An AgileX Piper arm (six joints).
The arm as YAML. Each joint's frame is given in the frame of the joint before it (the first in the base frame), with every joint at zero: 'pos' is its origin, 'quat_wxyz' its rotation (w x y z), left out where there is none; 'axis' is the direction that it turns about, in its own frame. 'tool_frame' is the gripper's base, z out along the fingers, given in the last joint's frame.
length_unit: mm
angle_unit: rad
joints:
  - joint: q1
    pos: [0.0, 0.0, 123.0]
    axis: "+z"
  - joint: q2
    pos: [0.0, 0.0, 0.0]
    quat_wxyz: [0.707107, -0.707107, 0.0, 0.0]
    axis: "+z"
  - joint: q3
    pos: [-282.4, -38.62, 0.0]
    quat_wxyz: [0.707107, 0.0, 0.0, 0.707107]
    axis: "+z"
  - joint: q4
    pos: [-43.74, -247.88, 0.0]
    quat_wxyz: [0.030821, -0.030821, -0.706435, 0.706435]
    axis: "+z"
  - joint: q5
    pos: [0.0, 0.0, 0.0]
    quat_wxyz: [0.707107, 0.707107, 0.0, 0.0]
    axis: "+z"
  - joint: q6
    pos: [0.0, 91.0, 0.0]
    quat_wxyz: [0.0, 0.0, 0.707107, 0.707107]
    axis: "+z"
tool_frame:
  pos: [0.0, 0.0, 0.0]
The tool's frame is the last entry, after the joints.
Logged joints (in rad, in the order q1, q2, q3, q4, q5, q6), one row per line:
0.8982, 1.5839, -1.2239, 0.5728, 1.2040, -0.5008
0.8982, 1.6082, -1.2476, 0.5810, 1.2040, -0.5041
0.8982, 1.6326, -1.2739, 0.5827, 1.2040, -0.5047
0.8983, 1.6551, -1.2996, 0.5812, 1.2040, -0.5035
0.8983, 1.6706, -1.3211, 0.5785, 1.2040, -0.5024
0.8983, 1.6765, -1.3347, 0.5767, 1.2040, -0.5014
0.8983, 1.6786, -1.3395, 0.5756, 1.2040, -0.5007
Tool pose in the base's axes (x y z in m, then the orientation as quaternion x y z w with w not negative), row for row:
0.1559, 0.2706, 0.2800, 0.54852, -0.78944, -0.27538, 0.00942
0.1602, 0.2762, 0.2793, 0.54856, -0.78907, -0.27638, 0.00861
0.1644, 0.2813, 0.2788, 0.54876, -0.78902, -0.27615, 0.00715
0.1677, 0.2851, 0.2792, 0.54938, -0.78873, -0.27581, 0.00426
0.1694, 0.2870, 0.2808, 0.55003, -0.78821, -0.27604, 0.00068
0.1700, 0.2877, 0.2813, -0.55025, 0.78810, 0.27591, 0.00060
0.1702, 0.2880, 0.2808, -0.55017, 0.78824, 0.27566, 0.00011
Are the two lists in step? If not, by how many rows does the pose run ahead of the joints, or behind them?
The pose runs 1 row ahead of the joints: the pose in row i belongs to the joints in row i + 1.
